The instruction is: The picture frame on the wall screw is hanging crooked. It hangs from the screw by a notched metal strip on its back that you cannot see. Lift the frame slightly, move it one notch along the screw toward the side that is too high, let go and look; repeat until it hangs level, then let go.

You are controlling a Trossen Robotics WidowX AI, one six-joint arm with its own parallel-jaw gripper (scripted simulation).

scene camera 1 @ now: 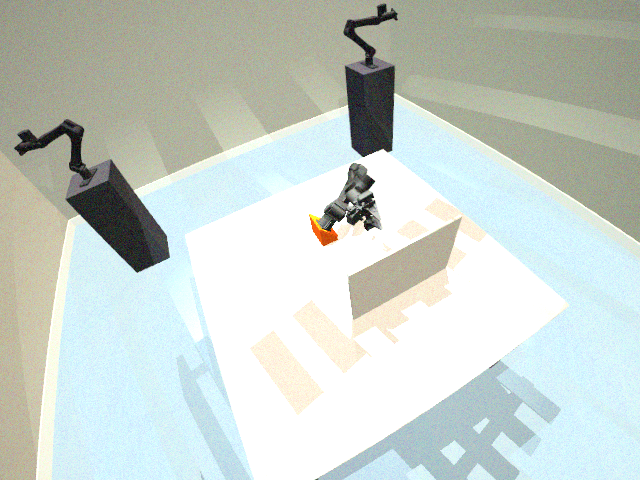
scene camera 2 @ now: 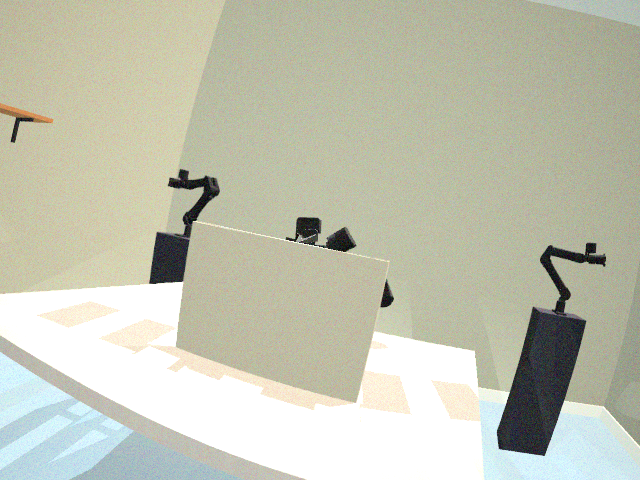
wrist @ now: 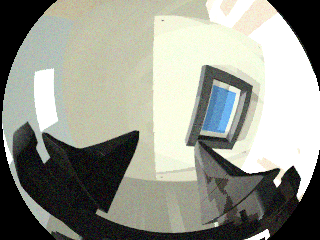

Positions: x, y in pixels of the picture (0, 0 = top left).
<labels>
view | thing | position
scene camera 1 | gripper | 381, 224
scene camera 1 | wall panel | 373, 284
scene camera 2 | wall panel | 302, 315
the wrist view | gripper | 167, 140
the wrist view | picture frame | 222, 100
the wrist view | wall panel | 182, 45
</labels>
